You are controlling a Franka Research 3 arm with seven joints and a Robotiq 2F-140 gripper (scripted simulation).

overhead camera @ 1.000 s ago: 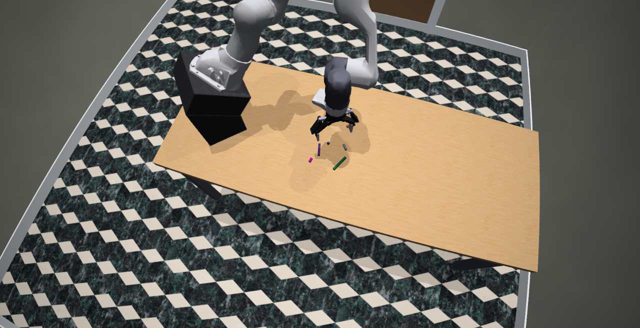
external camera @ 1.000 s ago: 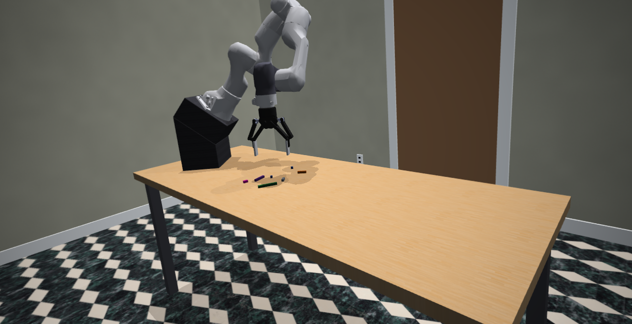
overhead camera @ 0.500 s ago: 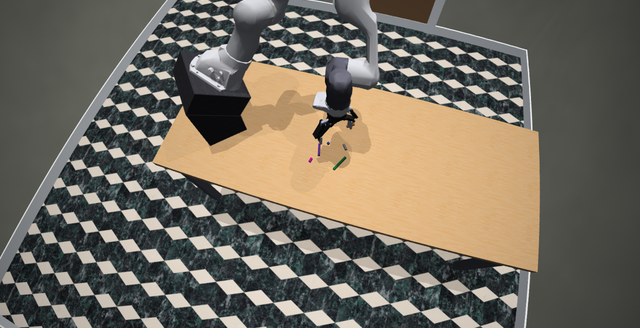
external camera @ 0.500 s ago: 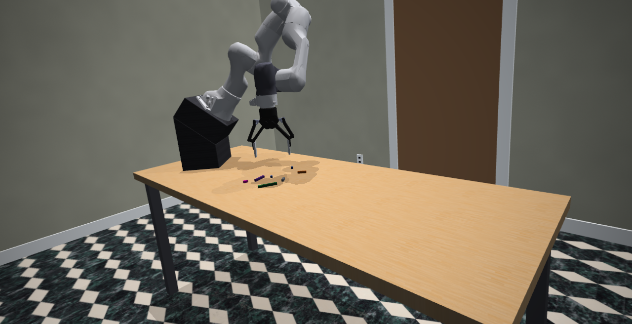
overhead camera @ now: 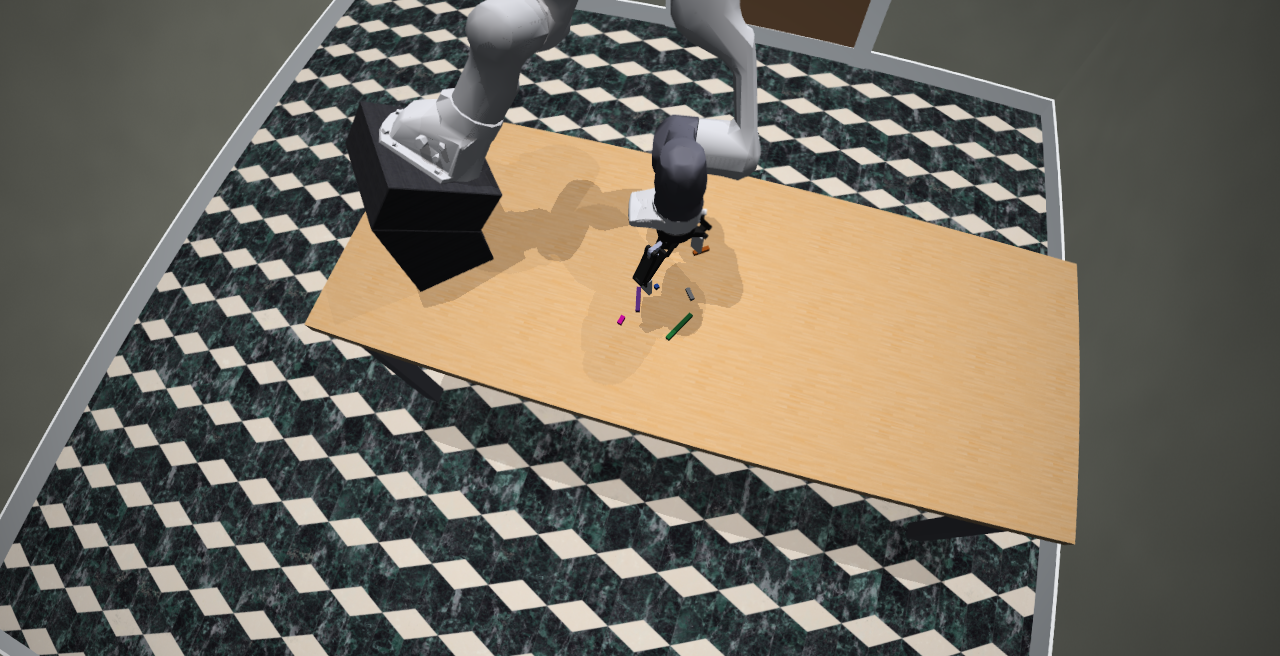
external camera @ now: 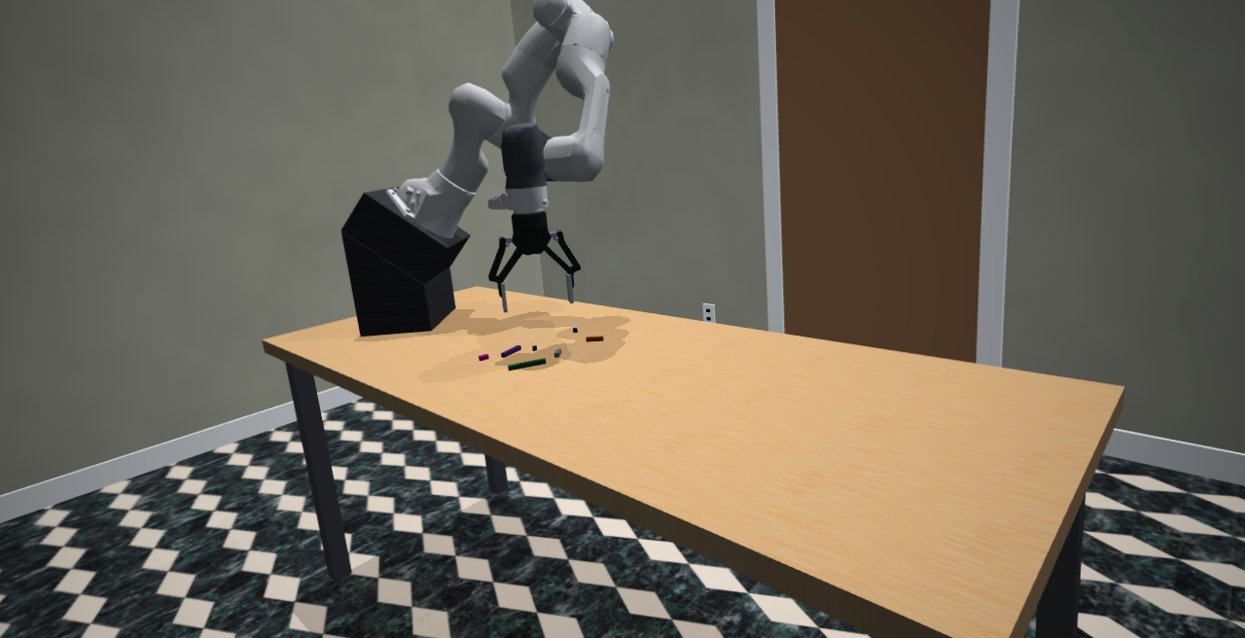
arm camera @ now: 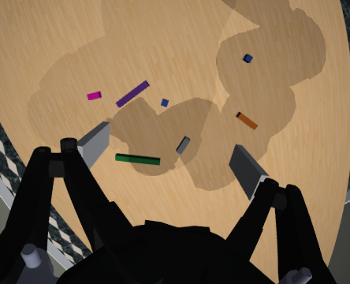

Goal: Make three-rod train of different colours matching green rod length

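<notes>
My gripper is now 110 mm above the grey rod and 50 mm short of it. From my hand the other things lie so: orange rod: 120 mm to the left, 110 mm below, 50 mm ahead; purple rod: 110 mm below, 70 mm behind, 40 mm to the right; green rod: 110 mm below, 80 mm to the right, 40 mm ahead.
</notes>
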